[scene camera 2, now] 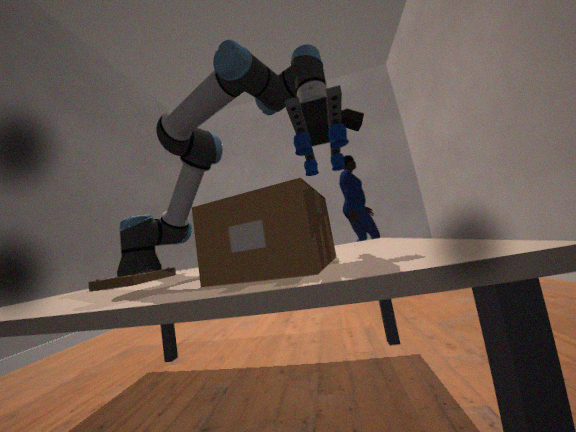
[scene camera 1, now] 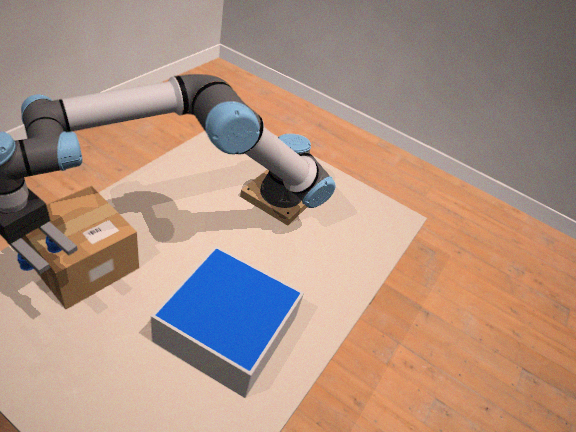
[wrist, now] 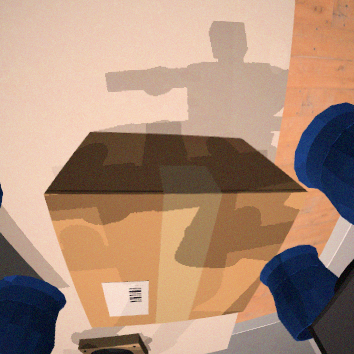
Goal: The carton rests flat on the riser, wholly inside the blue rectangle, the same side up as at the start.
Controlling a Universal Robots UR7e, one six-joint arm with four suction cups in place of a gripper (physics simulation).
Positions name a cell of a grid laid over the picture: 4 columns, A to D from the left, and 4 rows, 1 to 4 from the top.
A brown carton shows in scene camera 2 (B3), in scene camera 1 (A3) and in the wrist view (B3).
